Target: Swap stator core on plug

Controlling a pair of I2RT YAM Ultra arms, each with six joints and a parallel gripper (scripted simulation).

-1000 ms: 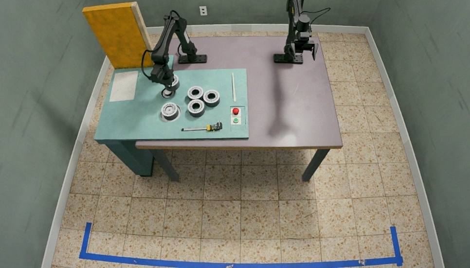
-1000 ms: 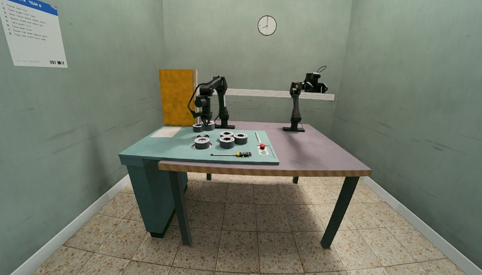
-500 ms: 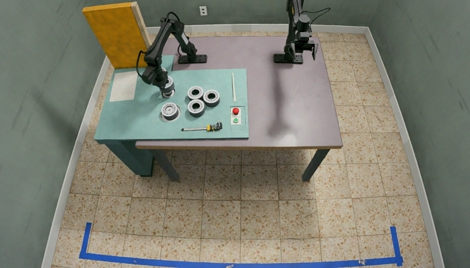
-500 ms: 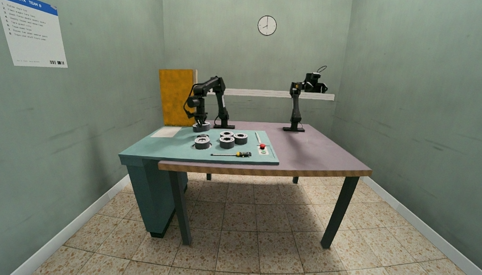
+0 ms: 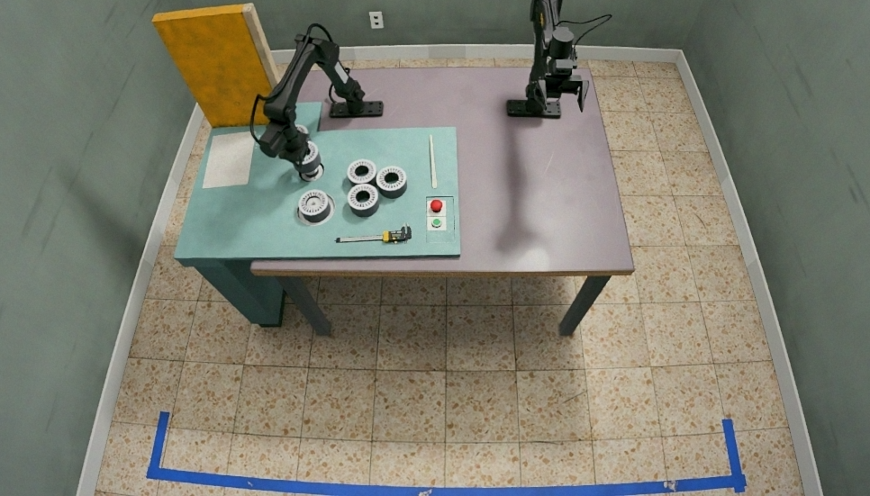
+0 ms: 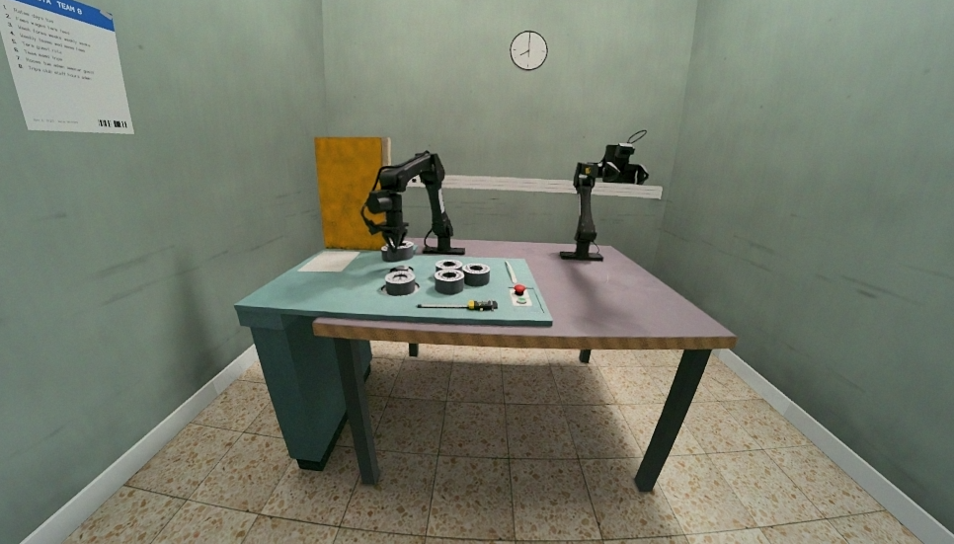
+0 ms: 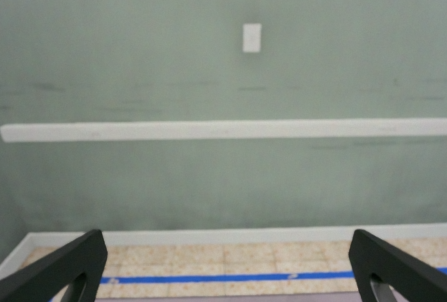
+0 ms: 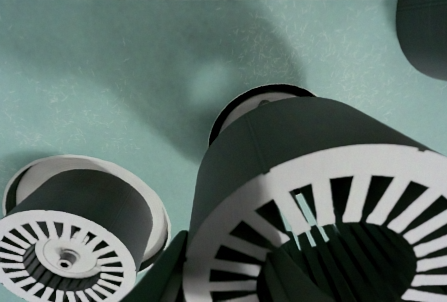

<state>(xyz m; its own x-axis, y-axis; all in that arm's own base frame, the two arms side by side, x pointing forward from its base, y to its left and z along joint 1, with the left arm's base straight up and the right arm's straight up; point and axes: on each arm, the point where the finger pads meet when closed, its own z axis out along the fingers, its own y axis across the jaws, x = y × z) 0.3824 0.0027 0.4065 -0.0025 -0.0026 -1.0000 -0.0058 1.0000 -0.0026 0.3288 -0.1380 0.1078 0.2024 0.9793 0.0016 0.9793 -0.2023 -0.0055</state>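
Now: right hand 10 mm past the teal slab, 10 mm to the right of it and 100 mm above it. Round my right hand: orange panel: 270 mm behind, 250 mm to the right, 160 mm above; then pale sheet: 90 mm behind, 310 mm to the right, 90 mm below; then plug: 40 mm behind, 10 mm to the left, 100 mm below.
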